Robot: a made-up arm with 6 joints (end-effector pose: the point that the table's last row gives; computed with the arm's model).
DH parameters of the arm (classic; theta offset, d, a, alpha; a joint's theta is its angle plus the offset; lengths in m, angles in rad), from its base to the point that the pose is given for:
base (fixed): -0.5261 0 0.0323 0
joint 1: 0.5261 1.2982 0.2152 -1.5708
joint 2: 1.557 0 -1.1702 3.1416
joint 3: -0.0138 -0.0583 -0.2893 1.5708
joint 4: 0 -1.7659 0.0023 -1.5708
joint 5: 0 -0.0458 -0.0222 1.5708
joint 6: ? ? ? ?
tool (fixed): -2.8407 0.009 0 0
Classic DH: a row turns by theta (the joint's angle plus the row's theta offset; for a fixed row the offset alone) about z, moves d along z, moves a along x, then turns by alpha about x.
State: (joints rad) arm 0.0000 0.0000 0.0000 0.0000 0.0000 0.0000
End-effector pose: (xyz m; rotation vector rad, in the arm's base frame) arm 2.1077 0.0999 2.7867 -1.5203 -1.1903 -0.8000
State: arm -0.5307 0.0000 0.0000 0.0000 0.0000 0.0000
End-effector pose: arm 1.8804 -0.9687 2.7867 -1.8648 -0.7861 -1.1425
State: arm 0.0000 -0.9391 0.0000 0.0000 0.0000 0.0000
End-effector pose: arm 0.1429 0.0999 3.6819 -1.1346 -1.8385 -1.5999
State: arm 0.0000 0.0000 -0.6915 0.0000 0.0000 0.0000
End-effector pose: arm 1.8787 0.0999 1.5143 -1.6066 -0.6693 -0.2242
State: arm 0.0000 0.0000 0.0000 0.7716 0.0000 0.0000
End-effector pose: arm 2.1077 0.1038 2.7382 -2.1252 -1.5998 -0.3342
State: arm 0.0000 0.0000 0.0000 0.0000 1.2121 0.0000
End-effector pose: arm 2.0038 0.0999 2.8738 -0.9535 -2.0049 -1.8299
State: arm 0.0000 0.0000 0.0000 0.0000 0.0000 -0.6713
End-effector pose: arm 2.1077 0.0915 2.7922 -0.9620 -0.7990 -1.0656
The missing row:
joint 6: 0.2815 -0.1155 -0.0122 1.4928
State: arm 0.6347 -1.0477 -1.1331 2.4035 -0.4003 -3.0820
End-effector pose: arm 0.8983 0.6377 2.0000 -0.6295 -1.0569 -0.8709
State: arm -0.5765 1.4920 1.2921 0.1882 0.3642 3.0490
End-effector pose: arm 2.8315 -1.7178 1.3603 1.3298 0.2821 -1.4855
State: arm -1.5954 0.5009 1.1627 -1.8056 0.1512 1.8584
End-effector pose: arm 0.0018 -2.0557 3.7498 2.2122 0.0479 1.6799
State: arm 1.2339 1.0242 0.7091 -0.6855 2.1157 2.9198
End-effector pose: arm 0.9719 2.7668 1.7575 2.3206 0.6085 0.6614
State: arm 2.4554 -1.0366 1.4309 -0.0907 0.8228 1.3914
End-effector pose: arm 1.8739 -1.6662 2.7254 -0.0589 0.0641 -1.8845
